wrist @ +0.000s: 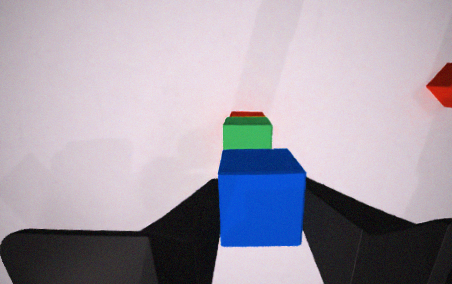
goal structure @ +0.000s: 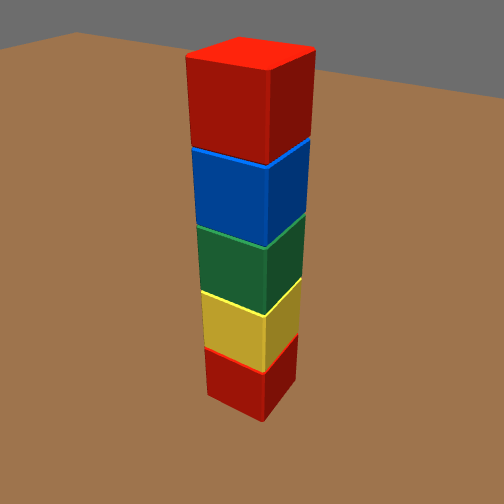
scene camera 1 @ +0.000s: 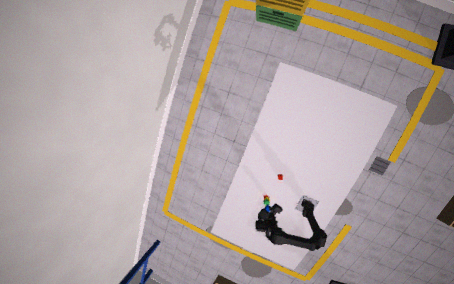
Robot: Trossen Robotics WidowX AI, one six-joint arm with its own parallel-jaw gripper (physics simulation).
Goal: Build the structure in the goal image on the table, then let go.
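Places are measured from the arm's base along level axes (x ahead, y left, z up), in metres.
Where they show: gripper, fingertip midpoint: (wrist: 257, 186) (scene camera 1: 267, 207); arm's base, origin of the base link: (scene camera 1: 306, 203).
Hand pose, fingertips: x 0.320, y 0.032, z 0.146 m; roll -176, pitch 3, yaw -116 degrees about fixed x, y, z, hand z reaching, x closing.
Things, the pixels of their top centre, and the offset from my fingertips. Level surfaces: height alone.
- blue cube, middle of its top: (wrist: 260, 213) (scene camera 1: 268, 209) dy +0.001, dx -0.002, dz +0.019 m
- green cube, middle of its top: (wrist: 247, 148) (scene camera 1: 266, 203) dy +0.002, dx +0.003, dz -0.058 m
- separate red cube, middle of its top: (scene camera 1: 280, 177) dy -0.204, dx -0.056, dz -0.123 m
- white table, its level: dz -0.156 m
My gripper (scene camera 1: 269, 209) (wrist: 257, 186) is shut on a blue cube (scene camera 1: 268, 208) (wrist: 261, 210) and holds it in front of the green cube in the wrist view. The green cube (scene camera 1: 267, 203) (wrist: 247, 136) is close beside the blue one in the scene view. A red block (scene camera 1: 266, 197) (wrist: 247, 114) shows behind the green cube, with a little yellow between them in the scene view. Whether the blue cube touches the green one is unclear. A separate red cube (scene camera 1: 280, 177) (wrist: 443, 86) lies on the white table (scene camera 1: 320, 115).
The arm (scene camera 1: 295, 242) curves from its base (scene camera 1: 307, 203) along the near part of the table to the gripper. A green and yellow crate (scene camera 1: 278, 17) is on the floor beyond the table's far end. Yellow lines (scene camera 1: 192, 115) mark the floor around the table.
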